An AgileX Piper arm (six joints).
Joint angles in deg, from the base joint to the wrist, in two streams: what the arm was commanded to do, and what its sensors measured. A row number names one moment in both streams.
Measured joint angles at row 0:
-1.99, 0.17, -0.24, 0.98, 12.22, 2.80
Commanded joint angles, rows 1 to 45:
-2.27, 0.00, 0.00, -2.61, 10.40, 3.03
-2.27, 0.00, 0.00, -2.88, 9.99, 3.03
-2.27, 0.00, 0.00, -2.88, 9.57, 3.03
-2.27, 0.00, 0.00, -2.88, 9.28, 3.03
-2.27, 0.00, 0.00, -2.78, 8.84, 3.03
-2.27, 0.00, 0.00, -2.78, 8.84, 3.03
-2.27, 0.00, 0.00, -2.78, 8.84, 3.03
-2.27, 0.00, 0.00, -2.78, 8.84, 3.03
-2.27, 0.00, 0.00, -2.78, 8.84, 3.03
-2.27, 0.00, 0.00, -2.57, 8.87, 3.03
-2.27, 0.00, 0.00, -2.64, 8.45, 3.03
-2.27, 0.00, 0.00, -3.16, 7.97, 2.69
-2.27, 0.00, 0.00, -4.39, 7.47, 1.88
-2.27, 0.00, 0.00, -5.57, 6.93, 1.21
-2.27, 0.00, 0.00, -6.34, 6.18, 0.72
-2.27, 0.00, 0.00, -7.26, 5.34, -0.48
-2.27, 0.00, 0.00, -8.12, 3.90, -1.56
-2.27, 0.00, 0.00, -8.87, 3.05, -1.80
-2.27, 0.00, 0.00, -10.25, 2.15, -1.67
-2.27, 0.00, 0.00, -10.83, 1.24, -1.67
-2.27, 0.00, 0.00, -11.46, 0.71, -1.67
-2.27, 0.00, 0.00, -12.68, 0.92, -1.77
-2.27, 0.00, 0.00, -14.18, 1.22, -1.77
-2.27, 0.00, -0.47, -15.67, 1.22, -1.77
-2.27, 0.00, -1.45, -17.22, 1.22, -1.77
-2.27, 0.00, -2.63, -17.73, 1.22, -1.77
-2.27, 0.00, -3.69, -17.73, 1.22, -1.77
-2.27, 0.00, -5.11, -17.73, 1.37, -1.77
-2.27, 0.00, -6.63, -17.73, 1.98, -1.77
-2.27, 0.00, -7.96, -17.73, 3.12, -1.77
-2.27, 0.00, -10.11, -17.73, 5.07, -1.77
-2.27, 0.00, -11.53, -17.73, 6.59, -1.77
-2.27, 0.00, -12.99, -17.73, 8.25, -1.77
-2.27, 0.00, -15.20, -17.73, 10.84, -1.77
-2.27, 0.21, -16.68, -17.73, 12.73, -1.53
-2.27, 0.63, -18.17, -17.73, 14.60, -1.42
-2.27, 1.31, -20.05, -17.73, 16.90, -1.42
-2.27, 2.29, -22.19, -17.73, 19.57, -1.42
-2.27, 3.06, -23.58, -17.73, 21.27, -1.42
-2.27, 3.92, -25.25, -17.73, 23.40, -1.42
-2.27, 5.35, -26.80, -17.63, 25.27, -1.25
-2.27, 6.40, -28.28, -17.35, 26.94, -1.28
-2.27, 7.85, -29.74, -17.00, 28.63, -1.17
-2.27, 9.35, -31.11, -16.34, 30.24, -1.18
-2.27, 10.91, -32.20, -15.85, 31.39, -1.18
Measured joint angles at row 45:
-1.99, 7.39, -29.32, -17.31, 27.02, -1.51
